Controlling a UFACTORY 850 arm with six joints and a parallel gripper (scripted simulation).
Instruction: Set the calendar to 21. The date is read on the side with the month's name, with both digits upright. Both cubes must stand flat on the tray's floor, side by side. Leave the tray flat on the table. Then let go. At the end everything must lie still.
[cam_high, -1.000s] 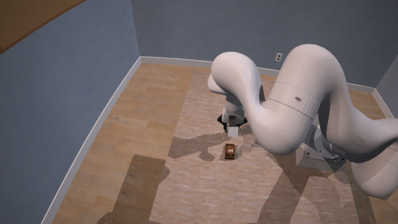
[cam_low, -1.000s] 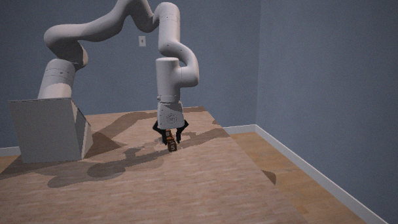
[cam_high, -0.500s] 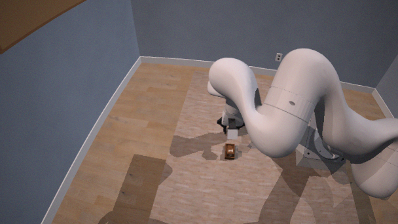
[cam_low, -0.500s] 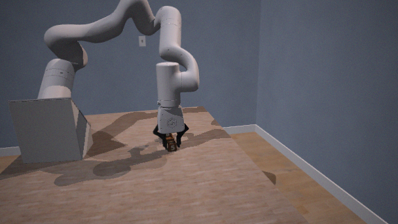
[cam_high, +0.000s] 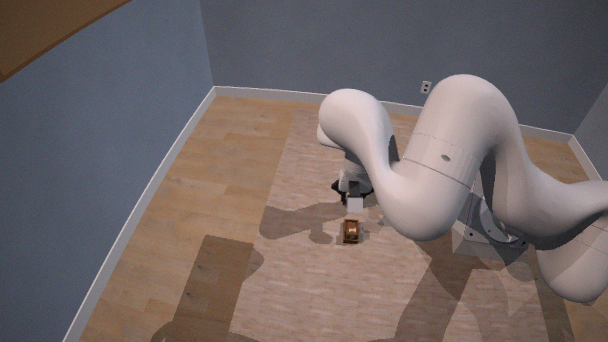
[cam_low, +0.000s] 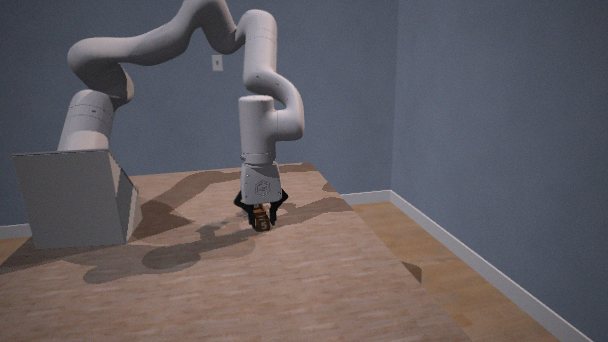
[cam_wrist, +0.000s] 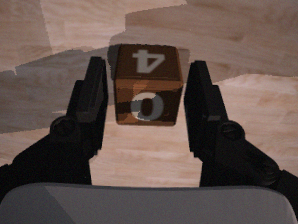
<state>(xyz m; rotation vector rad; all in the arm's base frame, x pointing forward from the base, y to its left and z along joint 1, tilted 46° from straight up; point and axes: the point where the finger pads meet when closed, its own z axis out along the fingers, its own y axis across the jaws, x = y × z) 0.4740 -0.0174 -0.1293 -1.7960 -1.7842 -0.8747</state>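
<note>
My gripper is now 10 mm above the brown wooden date cube. Round my hand: brown tray (110 mm to the left, 20 mm below).
</note>
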